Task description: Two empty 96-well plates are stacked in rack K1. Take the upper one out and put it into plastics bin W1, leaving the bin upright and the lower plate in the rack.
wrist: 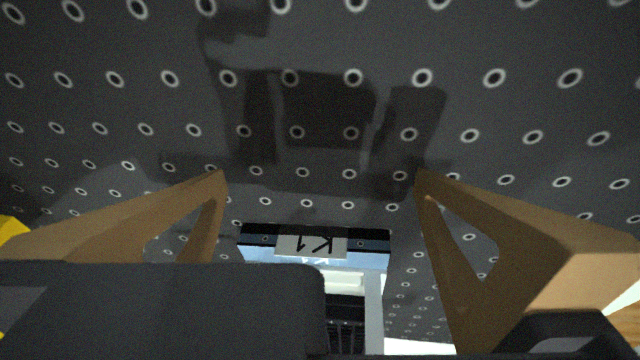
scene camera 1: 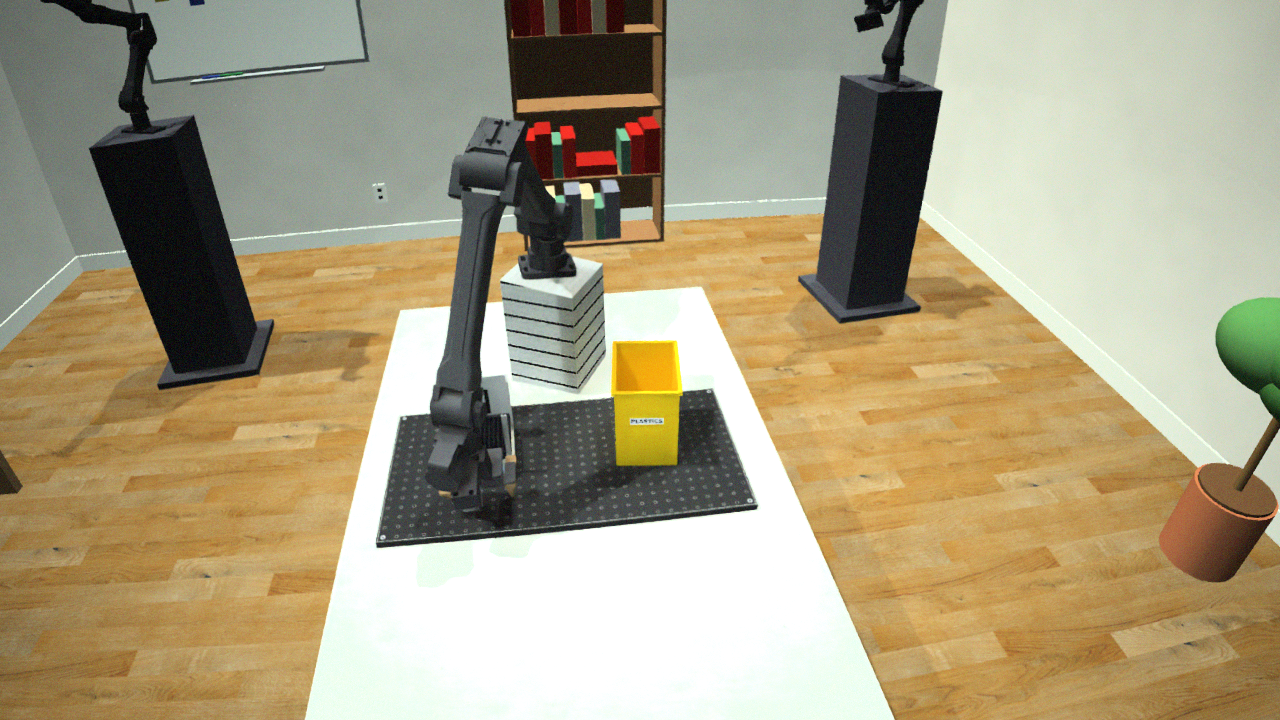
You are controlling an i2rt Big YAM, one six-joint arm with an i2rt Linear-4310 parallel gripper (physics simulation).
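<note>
My gripper (scene camera 1: 478, 495) (wrist: 320, 179) is open, with nothing between its tan fingers. It points down over the pegboard, at the label end of rack K1 (scene camera 1: 497, 391) (wrist: 374, 310). The rack's K1 label and light blue edge lie between and beyond the fingertips in the wrist view. A pale strip and a dark ribbed part show inside the rack; the gripper body hides much of it, and I cannot tell the two plates apart. The yellow plastics bin W1 (scene camera 1: 646, 438) (wrist: 11, 231) stands upright to the right of the rack in the scene view.
The black pegboard (scene camera 1: 572, 501) (wrist: 320, 105) lies on the white table (scene camera 1: 581, 626). A white, black-striped block (scene camera 1: 554, 331) carrying the arm's base stands behind the rack. Two dark pedestals (scene camera 1: 174, 241) (scene camera 1: 881, 192) with other arms stand on the floor beyond the table.
</note>
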